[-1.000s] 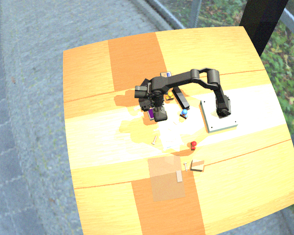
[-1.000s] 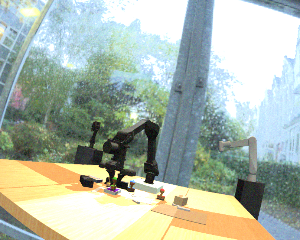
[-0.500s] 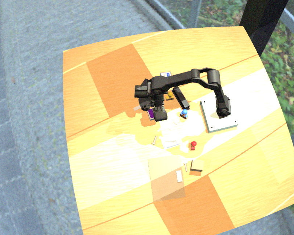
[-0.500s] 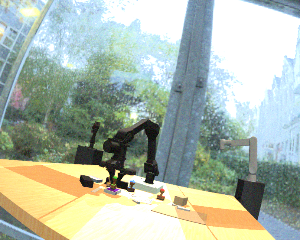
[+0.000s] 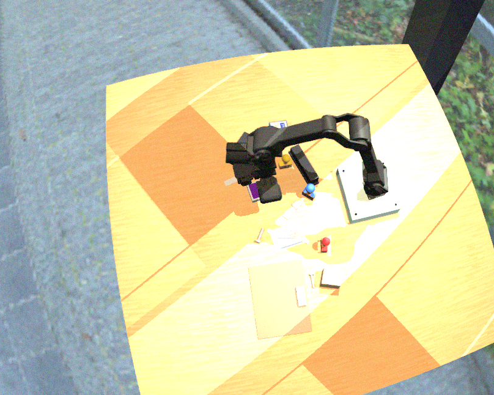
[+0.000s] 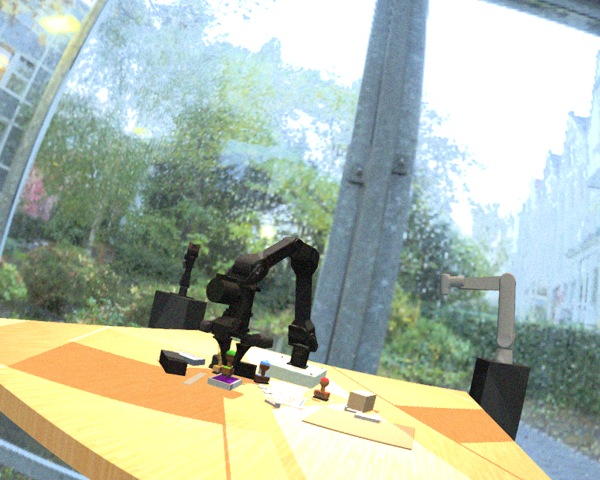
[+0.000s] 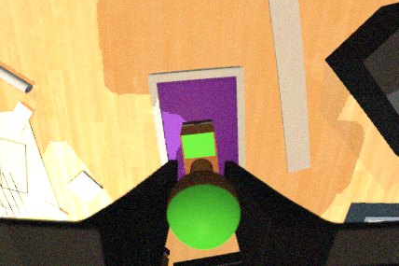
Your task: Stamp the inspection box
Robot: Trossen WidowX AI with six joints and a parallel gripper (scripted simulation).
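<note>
The ink pad is 40 mm below my gripper tip. Also, from my gripper tip: green-knobbed stamp: right at my gripper tip; yellow stamp: 90 mm behind, 60 mm to the right, 30 mm below; blue-knobbed stamp: 130 mm behind, 60 mm to the left, 30 mm below.
</note>
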